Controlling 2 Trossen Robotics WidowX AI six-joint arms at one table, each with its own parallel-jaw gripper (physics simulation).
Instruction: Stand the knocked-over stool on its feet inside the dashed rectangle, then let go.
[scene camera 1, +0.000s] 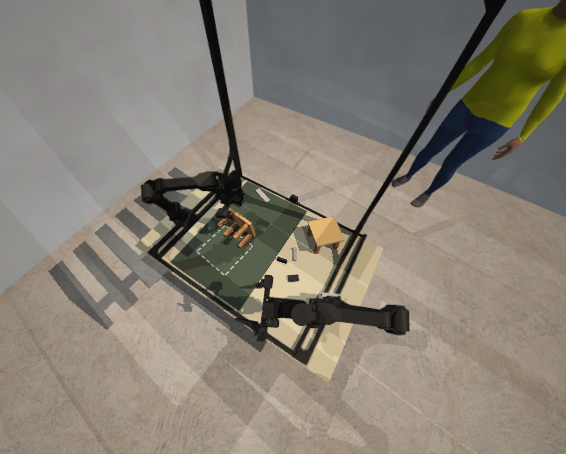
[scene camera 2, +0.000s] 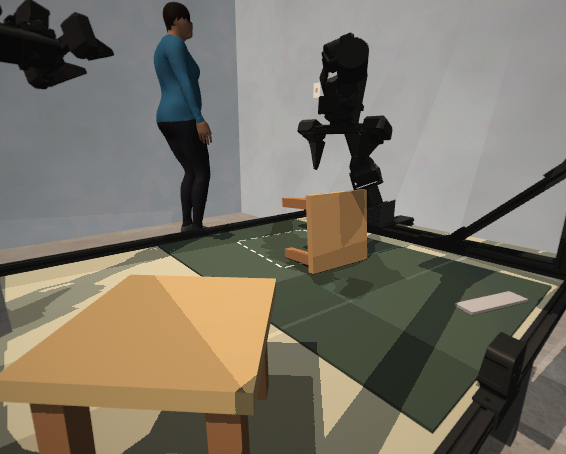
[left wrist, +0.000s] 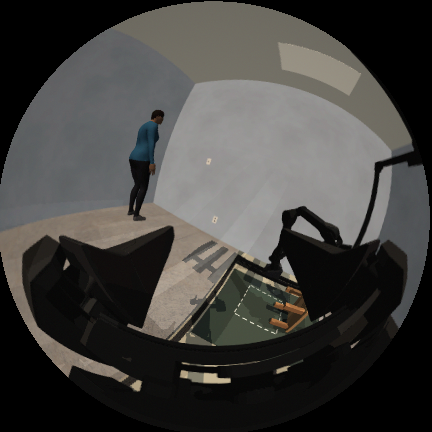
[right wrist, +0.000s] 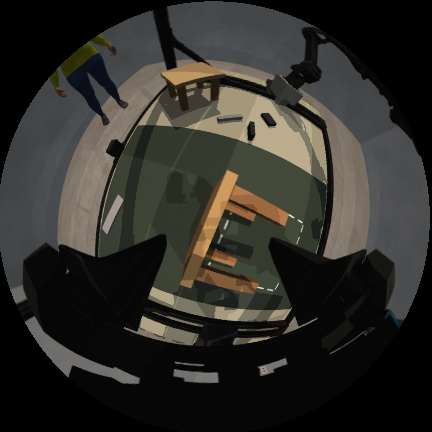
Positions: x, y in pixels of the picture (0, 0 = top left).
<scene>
A light wooden table shows in scene camera 1, in scene camera 2 and in the right wrist view (176, 78). The same spot on the light wooden table: (scene camera 2: 172, 343) is (scene camera 1: 331, 226).
</scene>
